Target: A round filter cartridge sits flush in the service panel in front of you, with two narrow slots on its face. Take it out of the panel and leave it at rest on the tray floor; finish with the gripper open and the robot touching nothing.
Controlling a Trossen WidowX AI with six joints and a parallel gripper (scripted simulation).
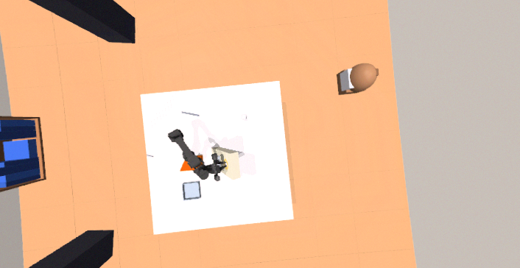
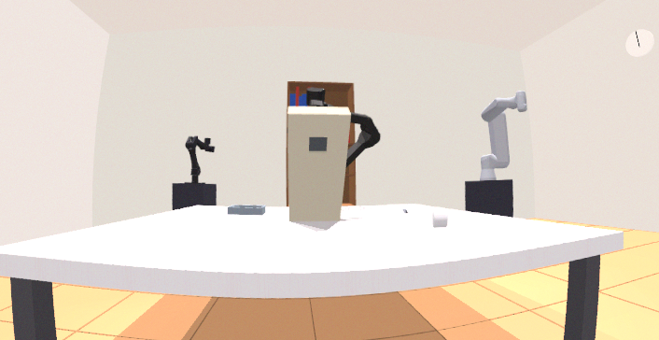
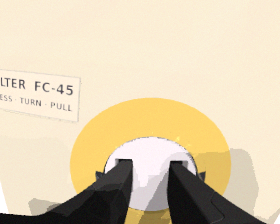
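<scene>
The grey square tray lies 38 cm behind my gripper tip, 33 cm to the right of it and 27 cm below it. The rest, counted from my gripper tip: white round filter cartridge 1 cm ahead, 1 cm below; small white cylinder 9 cm ahead, 36 cm to the left, 25 cm below.
</scene>
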